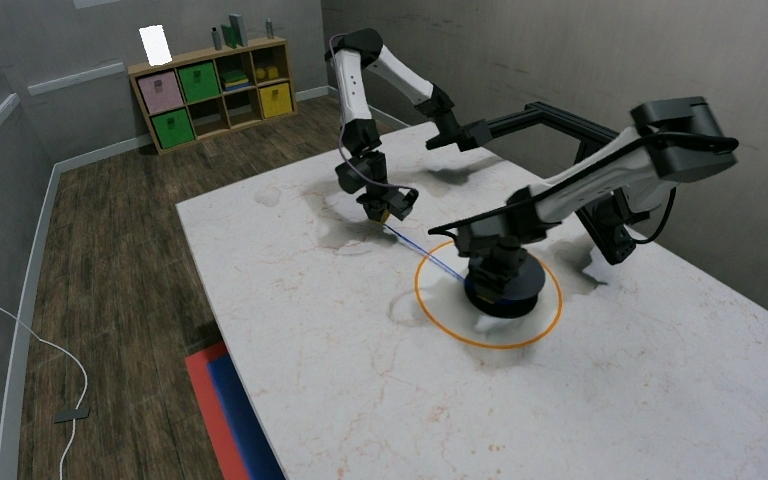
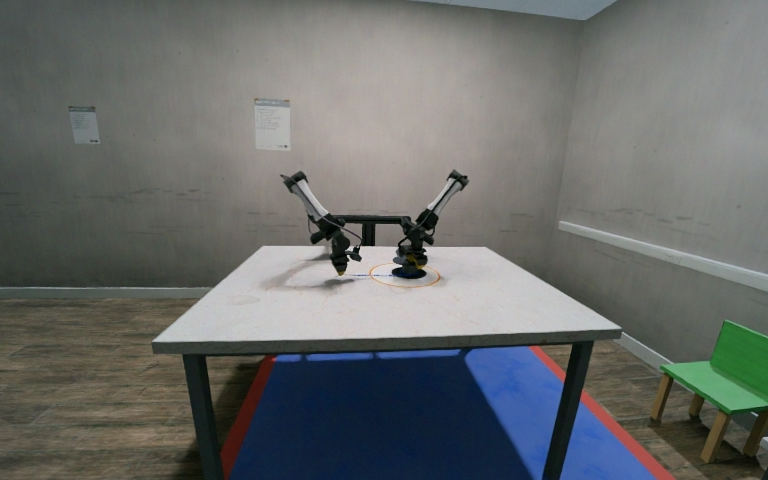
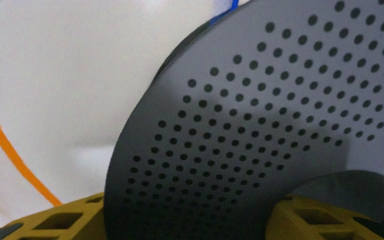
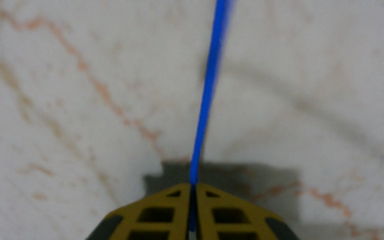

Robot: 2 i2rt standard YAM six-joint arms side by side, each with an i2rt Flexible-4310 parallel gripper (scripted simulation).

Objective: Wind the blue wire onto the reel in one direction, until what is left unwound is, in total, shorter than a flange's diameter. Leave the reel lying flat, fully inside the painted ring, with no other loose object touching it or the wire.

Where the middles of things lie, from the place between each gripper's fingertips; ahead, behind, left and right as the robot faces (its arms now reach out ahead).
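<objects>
Right gripper: 340 mm to the right of the dark reel point(image 1: 531, 280) and 110 mm past it.
My left gripper point(image 1: 496, 290) is 20 mm above the reel, 20 mm to the left of it and 50 mm past it.
</objects>
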